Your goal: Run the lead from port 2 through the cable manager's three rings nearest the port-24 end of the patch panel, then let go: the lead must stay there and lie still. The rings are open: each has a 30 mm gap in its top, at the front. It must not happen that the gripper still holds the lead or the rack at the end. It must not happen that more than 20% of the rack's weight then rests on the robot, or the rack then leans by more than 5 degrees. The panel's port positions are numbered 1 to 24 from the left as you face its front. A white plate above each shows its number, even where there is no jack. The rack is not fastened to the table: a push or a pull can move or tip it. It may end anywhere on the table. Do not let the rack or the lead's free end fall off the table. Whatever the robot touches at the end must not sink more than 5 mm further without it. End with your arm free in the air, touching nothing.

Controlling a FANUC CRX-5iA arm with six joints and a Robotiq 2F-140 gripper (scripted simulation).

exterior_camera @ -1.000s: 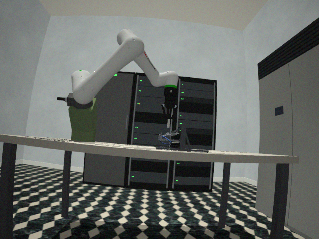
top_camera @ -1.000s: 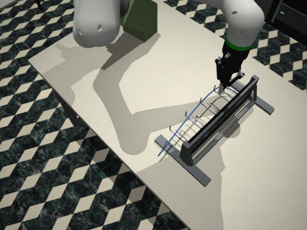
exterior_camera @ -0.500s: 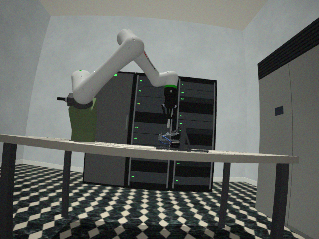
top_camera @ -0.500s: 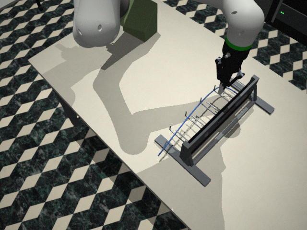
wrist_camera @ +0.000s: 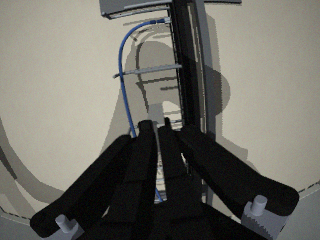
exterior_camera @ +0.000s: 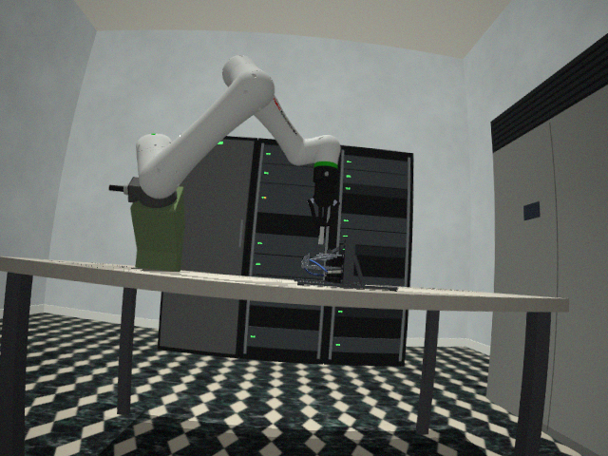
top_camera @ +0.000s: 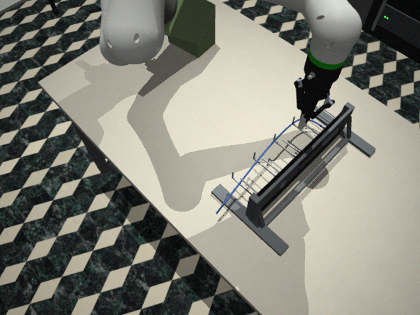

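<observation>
Right now my hand is 50 mm short of the dark grey rack, 60 mm to the left of it and 110 mm above it.
</observation>
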